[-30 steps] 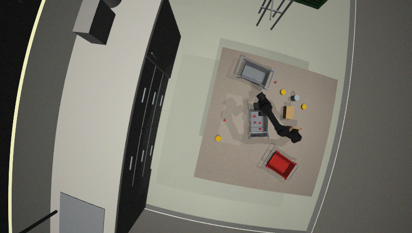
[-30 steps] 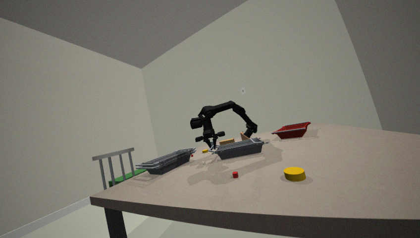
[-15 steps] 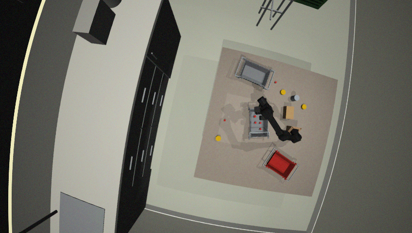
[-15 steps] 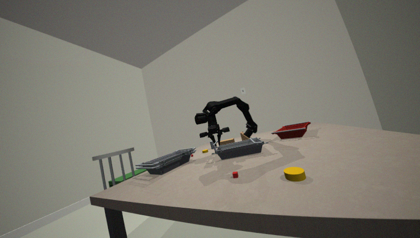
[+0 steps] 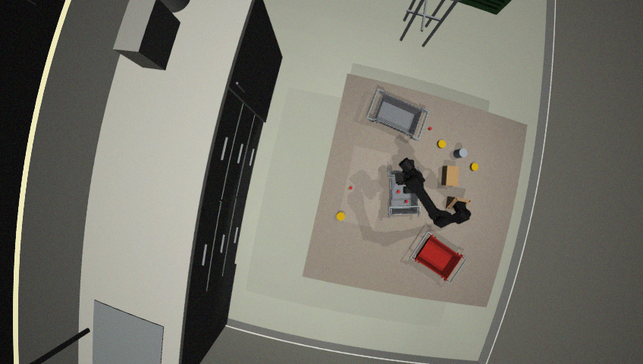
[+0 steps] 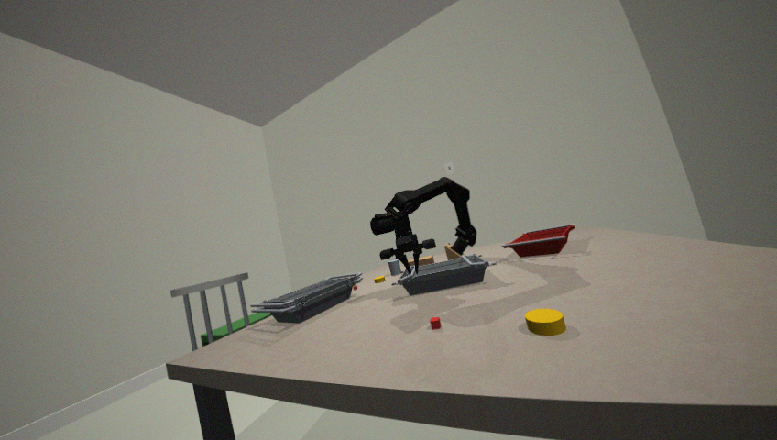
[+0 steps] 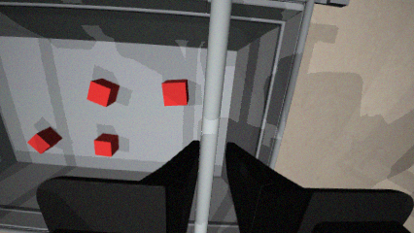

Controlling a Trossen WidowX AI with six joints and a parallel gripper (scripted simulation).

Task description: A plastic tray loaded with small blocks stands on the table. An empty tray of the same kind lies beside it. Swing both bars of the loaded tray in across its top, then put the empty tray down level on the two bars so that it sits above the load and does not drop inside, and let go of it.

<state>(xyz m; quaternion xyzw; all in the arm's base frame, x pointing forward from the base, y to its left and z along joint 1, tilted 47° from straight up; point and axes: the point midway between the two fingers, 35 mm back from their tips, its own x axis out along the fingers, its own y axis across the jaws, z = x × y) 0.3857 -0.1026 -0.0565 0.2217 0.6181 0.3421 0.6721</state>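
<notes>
Right now the red tray is 320 mm behind my gripper tip, 460 mm to the left of it and 10 mm below it. From my gripper tip the other things lie so: red cube 300 mm ahead, 110 mm to the left, 40 mm below; then box 310 mm behind, 60 mm to the right, 20 mm below.
</notes>
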